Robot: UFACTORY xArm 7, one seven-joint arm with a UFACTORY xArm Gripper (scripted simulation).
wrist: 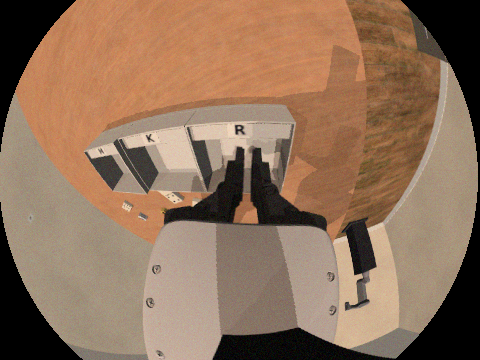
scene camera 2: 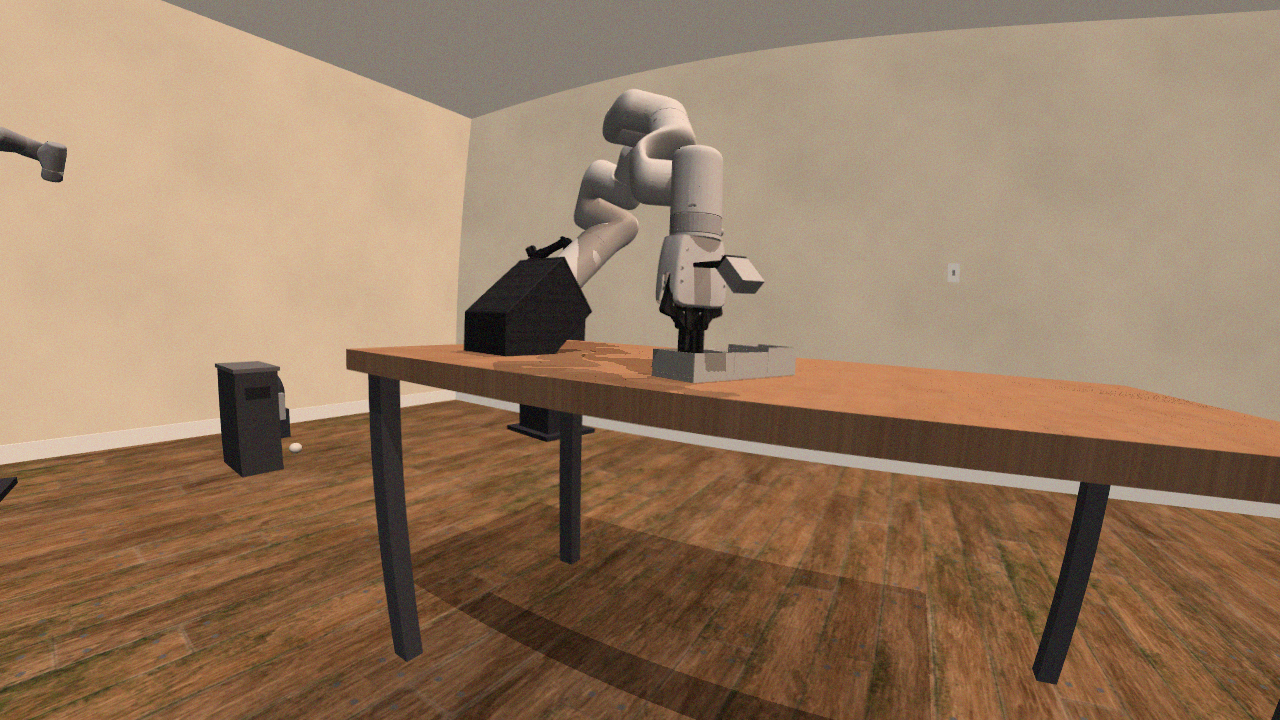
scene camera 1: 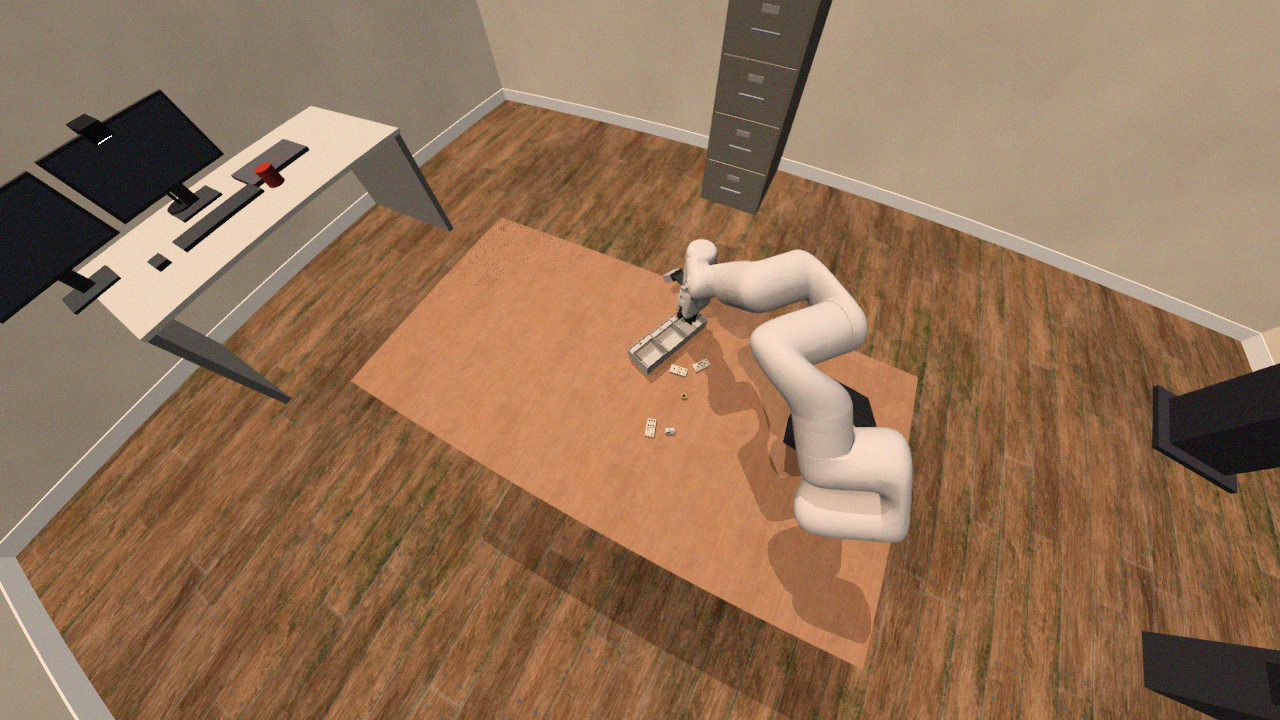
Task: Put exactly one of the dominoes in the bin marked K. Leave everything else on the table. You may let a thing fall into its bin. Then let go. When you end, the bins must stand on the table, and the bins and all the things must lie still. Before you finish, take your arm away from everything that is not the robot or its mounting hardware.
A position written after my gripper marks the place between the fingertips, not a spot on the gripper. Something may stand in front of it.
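You can see my gripper in scene camera 1 (scene camera 1: 689, 320), and it's there in the wrist view (wrist: 248, 159) and in scene camera 2 (scene camera 2: 690, 357) as well.
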